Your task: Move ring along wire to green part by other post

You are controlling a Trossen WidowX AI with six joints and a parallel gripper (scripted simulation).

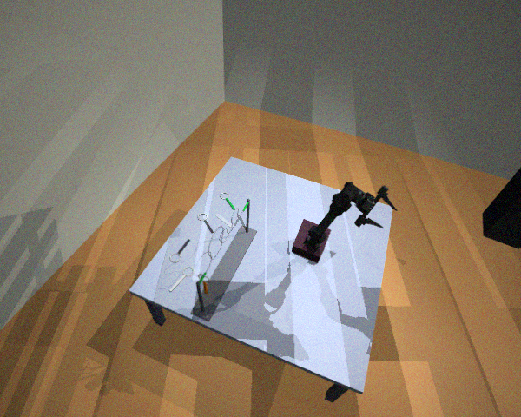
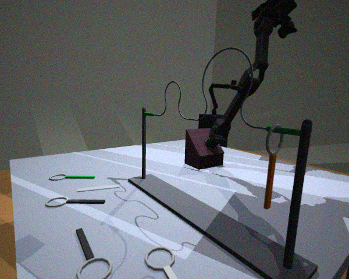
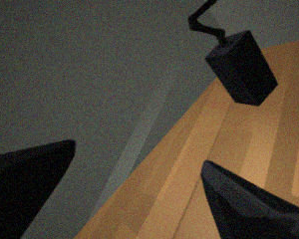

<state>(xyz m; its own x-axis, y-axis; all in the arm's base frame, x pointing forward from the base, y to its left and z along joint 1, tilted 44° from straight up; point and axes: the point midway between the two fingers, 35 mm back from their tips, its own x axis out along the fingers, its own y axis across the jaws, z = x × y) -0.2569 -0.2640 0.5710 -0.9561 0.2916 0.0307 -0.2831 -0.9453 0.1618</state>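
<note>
The ring with orange handle is 66 cm ahead of my gripper tip, 49 cm below it and 35 cm to the left of it. From my gripper tip the other things lie so: ring with black handle 98 cm ahead, 70 cm below, 13 cm to the right; then white strip 87 cm ahead, 71 cm below, 20 cm to the right.
</note>
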